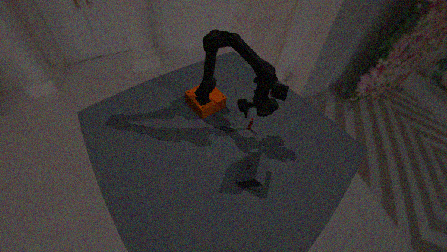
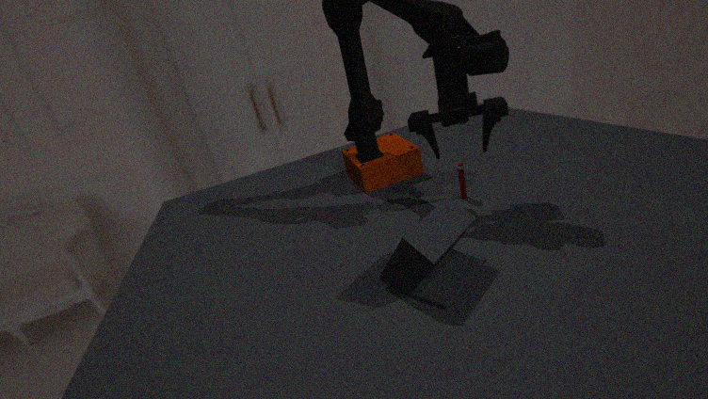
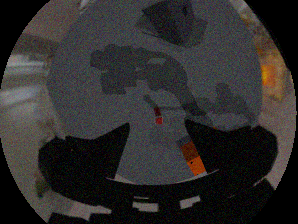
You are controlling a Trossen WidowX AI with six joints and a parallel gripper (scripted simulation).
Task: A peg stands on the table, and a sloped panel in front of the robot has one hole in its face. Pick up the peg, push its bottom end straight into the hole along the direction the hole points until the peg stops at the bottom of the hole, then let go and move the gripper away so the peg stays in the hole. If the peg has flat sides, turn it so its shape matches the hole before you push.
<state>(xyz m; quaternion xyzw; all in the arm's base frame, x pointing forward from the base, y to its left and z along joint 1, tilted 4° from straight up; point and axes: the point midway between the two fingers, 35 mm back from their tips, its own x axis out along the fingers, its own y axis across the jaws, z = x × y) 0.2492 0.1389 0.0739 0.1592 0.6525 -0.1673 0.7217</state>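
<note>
Right now my gripper tip is 40 mm above the red peg and 10 mm past it. From my gripper tip the other things lie so: sloped panel (200 mm ahead, 170 mm to the right, 50 mm below).
</note>
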